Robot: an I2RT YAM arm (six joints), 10 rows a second.
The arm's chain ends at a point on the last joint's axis. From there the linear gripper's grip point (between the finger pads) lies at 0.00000 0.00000 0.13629 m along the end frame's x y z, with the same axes.
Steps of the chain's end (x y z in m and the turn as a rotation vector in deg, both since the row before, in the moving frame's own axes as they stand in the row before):
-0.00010 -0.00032 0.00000 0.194 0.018 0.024
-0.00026 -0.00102 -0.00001 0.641 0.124 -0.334
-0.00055 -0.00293 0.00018 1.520 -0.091 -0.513
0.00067 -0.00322 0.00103 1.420 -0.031 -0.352
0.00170 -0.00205 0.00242 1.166 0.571 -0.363
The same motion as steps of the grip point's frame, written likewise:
-0.00006 -0.00078 0.00000 0.194 0.018 0.024
0.00003 -0.00255 -0.00002 0.641 0.124 -0.334
-0.00078 -0.00654 0.00013 1.520 -0.091 -0.513
0.00059 -0.00660 0.00099 1.420 -0.031 -0.352
0.00305 -0.00483 0.00239 1.166 0.571 -0.363

